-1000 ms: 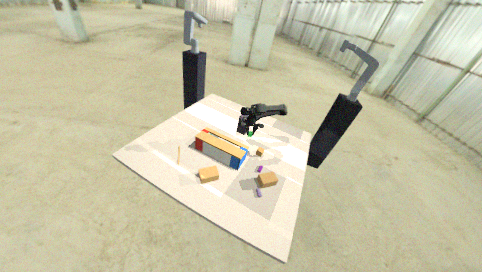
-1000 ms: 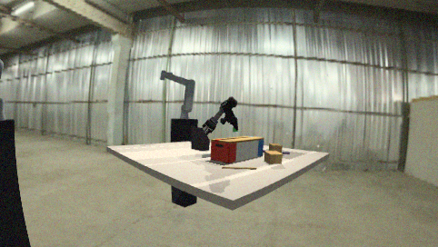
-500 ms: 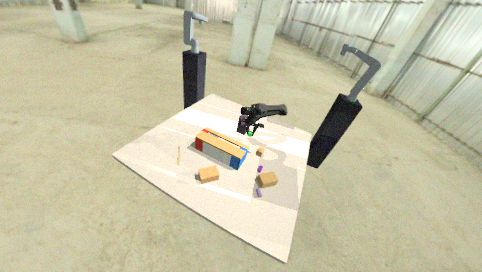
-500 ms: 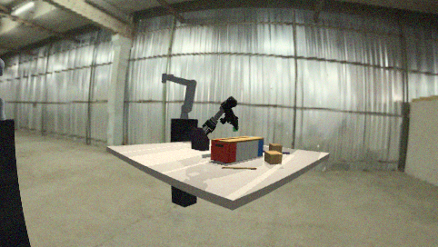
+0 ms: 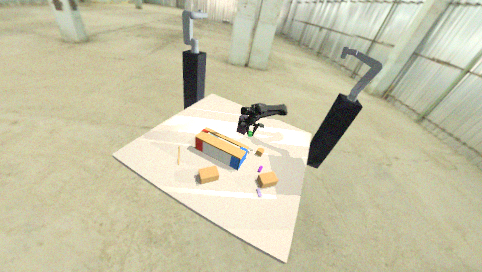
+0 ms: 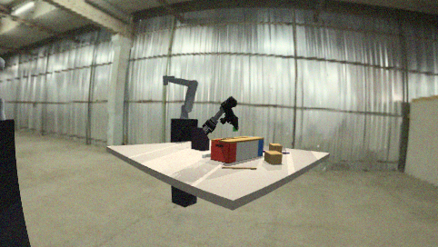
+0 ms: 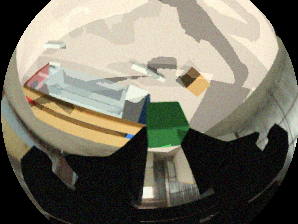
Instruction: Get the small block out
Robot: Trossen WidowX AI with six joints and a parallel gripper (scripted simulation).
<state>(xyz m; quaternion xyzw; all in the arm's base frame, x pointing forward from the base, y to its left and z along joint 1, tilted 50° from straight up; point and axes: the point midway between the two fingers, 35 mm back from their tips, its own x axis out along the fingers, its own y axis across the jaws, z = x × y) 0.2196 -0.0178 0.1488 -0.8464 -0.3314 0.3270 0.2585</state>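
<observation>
The green block lies 10 mm behind my gripper tip, 10 mm to the right of it and 10 mm above it. The rest, counted from my gripper tip: thin stick (290 mm ahead, 440 mm to the right, 170 mm below); then clear-fronted box (90 mm ahead, 170 mm to the right, 110 mm below).
</observation>
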